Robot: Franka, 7 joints.
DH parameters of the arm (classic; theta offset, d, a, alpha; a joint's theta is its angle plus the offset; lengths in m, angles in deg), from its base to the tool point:
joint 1: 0 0.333 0 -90
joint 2: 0 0 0 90
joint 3: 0 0.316 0.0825 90
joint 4: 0 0 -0.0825 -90
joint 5: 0 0.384 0 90
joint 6: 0 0 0.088 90
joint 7: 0 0.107 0 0
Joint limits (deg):
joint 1: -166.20..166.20
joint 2: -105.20..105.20
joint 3: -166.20..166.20
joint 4: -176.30..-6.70
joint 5: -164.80..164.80
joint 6: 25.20..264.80
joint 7: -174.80..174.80
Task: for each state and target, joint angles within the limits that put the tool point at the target. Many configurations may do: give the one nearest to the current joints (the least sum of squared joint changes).
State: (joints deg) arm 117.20 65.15 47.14 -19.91 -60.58 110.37 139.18
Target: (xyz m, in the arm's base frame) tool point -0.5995 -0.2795 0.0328
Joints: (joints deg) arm 164.14 86.25 60.11 -73.07 -50.62 98.00 139.18
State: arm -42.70 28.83 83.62 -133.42 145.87 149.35 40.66
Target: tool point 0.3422 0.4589 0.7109
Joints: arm -40.13 30.10 110.75 -100.03 145.86 138.78 40.66
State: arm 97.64 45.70 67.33 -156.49 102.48 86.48 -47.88
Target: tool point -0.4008 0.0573 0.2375
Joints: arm 88.03 43.32 60.98 -151.58 103.62 85.57 -47.88
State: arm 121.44 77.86 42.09 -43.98 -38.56 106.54 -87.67
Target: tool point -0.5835 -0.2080 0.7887
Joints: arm 152.64 29.47 78.21 -53.66 -30.66 97.61 -87.67
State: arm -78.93 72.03 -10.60 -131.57 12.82 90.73 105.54
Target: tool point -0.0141 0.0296 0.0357
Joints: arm -79.46 76.09 -6.91 -151.08 12.78 84.61 105.54
